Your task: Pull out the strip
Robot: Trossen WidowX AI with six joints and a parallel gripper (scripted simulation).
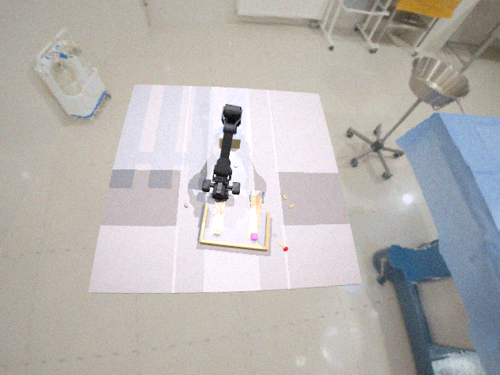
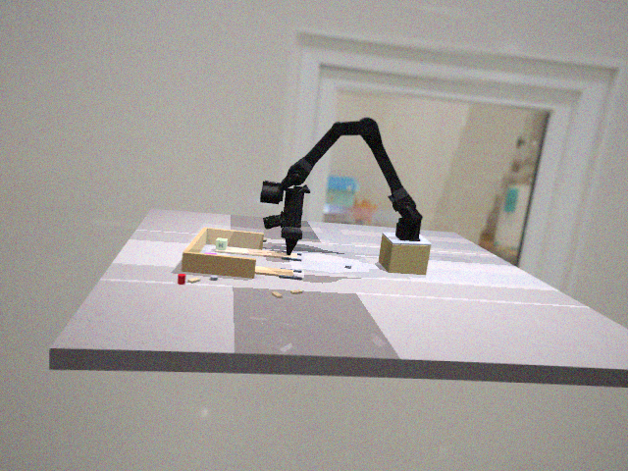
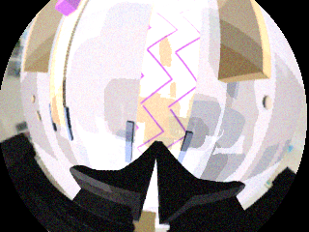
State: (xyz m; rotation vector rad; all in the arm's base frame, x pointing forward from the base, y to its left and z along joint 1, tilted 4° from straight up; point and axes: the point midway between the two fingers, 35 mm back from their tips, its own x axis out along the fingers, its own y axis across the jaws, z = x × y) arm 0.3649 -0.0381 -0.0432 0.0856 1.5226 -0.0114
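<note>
Now: the zigzag strip 100 mm ahead of my gripper tip and 10 mm to the right of it. Also, from my gripper tip: labelled cube (210 mm ahead, 10 mm to the right, 10 mm above); red peg (330 mm to the left, 290 mm ahead).
</note>
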